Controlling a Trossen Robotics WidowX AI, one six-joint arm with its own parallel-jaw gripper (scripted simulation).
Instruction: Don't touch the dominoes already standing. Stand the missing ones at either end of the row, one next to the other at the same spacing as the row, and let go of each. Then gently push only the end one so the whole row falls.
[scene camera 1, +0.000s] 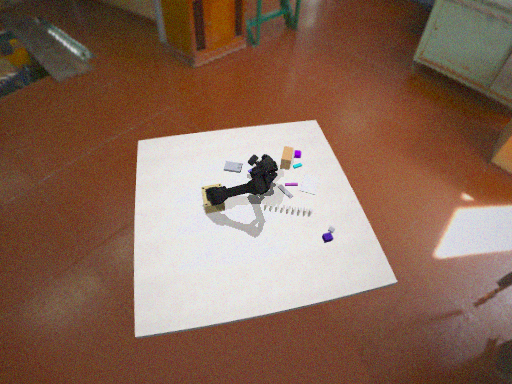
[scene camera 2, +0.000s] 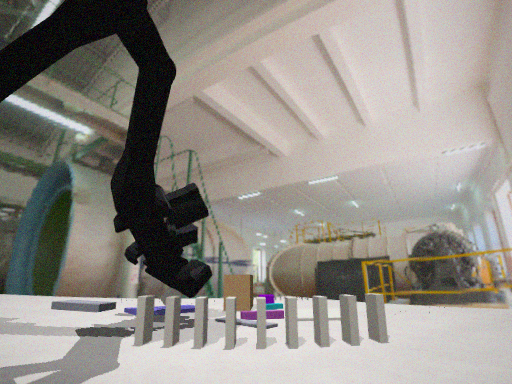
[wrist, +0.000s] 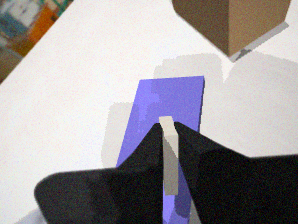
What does my gripper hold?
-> A domino.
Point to my gripper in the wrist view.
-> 166, 128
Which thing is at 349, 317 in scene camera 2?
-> A domino.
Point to my gripper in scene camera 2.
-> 178, 288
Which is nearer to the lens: the tan block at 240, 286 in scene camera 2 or the domino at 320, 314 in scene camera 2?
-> The domino.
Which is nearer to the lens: the tan block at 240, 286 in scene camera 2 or the domino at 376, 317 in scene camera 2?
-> The domino.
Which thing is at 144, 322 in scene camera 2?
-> A domino.
